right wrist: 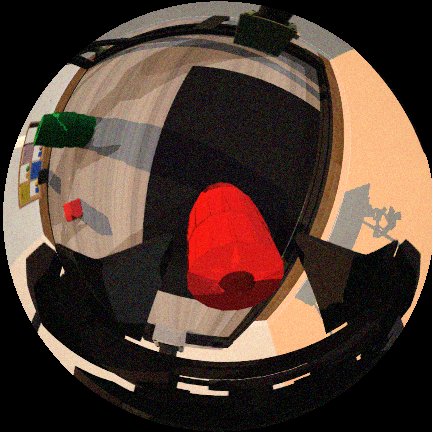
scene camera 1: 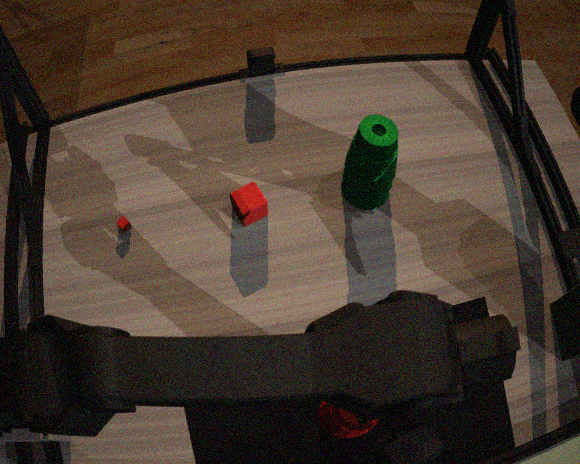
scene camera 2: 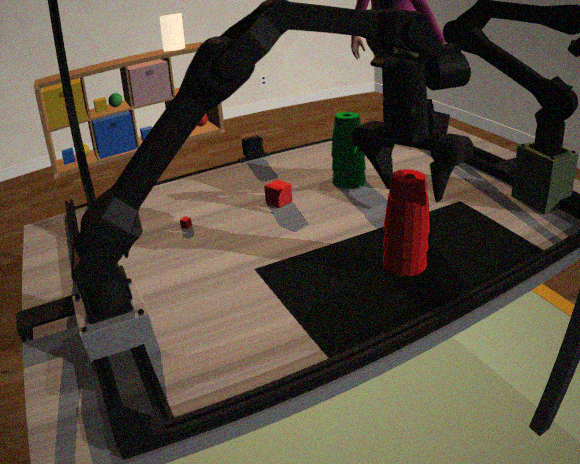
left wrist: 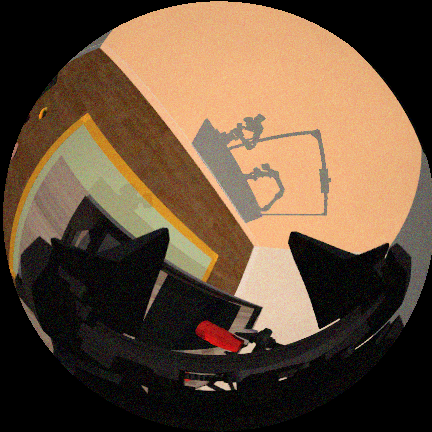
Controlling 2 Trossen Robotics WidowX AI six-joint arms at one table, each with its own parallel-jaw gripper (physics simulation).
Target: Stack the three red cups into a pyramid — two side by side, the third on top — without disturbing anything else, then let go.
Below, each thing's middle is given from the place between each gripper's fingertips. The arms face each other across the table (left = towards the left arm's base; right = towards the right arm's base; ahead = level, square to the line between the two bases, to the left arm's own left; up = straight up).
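My right gripper is 120 mm above the black mat (scene camera 2: 342, 296) and 10 mm short of it. As for my left hand, the mat is 23 cm below it, 37 cm to the right of it and 16 cm behind it.
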